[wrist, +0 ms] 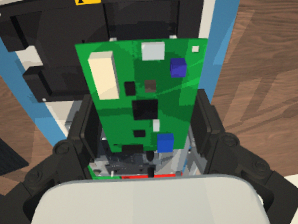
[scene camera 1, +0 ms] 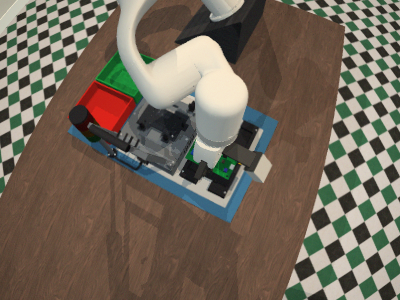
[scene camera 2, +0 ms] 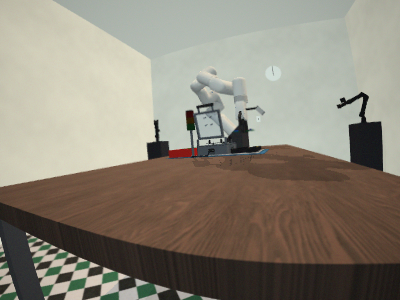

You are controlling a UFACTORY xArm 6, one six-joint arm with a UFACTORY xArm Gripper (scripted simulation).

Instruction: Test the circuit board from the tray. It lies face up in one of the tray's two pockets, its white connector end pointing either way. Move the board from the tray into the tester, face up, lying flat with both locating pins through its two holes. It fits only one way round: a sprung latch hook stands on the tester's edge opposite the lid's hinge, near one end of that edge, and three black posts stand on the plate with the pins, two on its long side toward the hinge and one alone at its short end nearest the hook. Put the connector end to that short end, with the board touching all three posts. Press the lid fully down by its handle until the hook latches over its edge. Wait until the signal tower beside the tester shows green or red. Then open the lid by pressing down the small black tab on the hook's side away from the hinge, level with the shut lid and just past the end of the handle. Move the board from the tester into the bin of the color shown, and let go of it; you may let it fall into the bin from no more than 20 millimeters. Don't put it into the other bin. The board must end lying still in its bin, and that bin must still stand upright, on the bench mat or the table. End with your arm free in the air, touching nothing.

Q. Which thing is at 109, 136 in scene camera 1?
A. A clear lid.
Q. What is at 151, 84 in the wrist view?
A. A green circuit board.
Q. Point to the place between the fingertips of my gripper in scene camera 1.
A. At 213, 156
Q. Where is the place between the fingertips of my gripper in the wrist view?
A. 145, 104
